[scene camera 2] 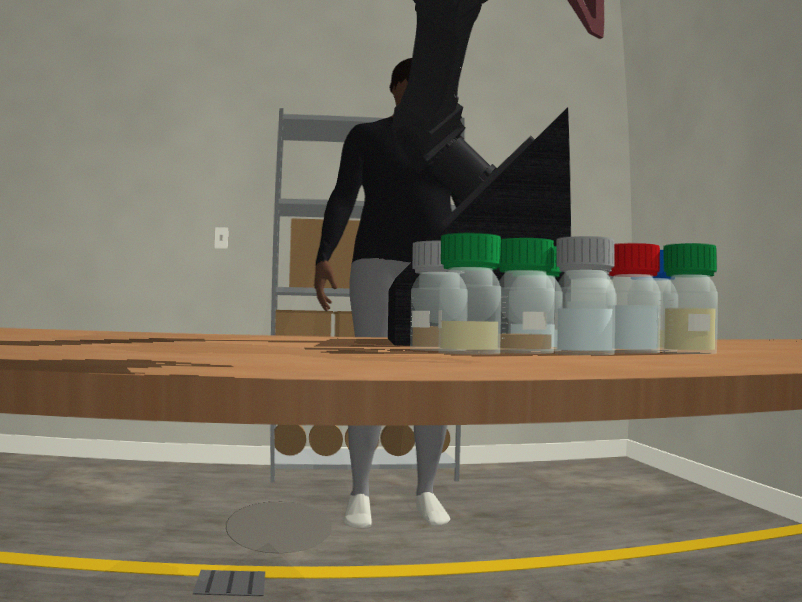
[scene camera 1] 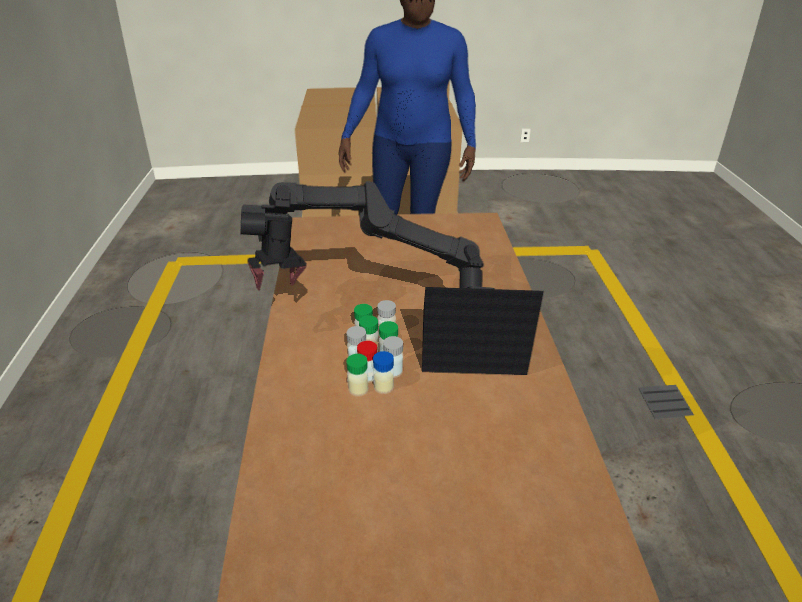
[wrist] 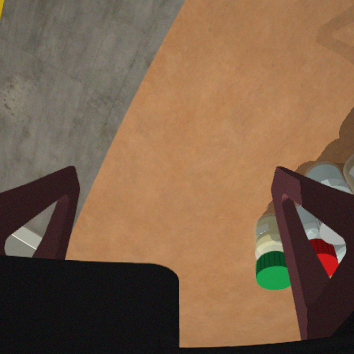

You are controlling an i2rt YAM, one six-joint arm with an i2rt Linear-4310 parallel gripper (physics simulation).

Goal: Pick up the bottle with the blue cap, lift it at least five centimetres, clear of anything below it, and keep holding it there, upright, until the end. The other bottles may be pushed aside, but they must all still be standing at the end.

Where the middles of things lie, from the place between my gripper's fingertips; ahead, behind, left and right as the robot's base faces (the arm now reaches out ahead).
Right now the grey-capped bottle (scene camera 2: 426, 258) is 31 cm behind my hand, 19 cm below it and 7 cm to the right of it.
